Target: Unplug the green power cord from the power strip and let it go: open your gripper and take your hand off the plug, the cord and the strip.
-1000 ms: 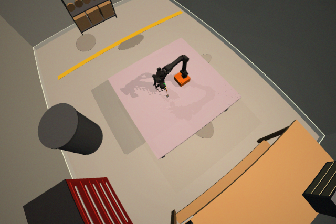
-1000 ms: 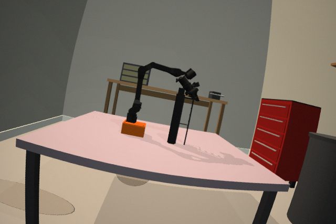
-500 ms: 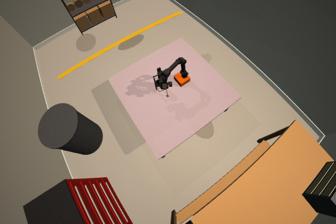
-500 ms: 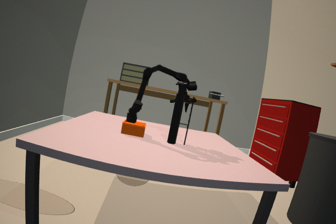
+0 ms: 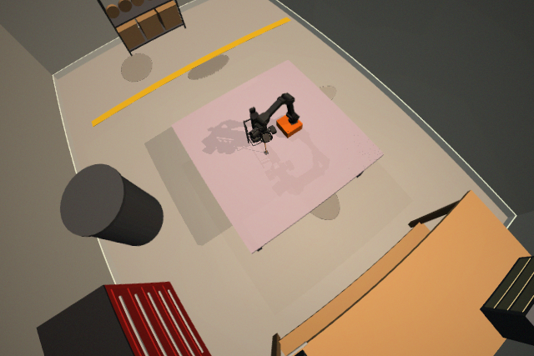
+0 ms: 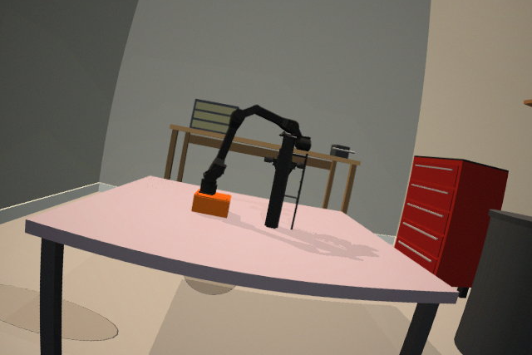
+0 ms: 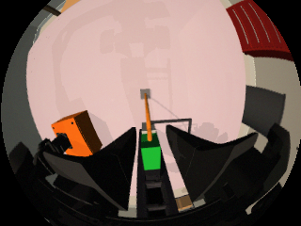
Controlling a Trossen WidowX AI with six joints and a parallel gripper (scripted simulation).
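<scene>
My gripper tip is now 70 mm to the left of the green plug and 10 mm above it.
</scene>
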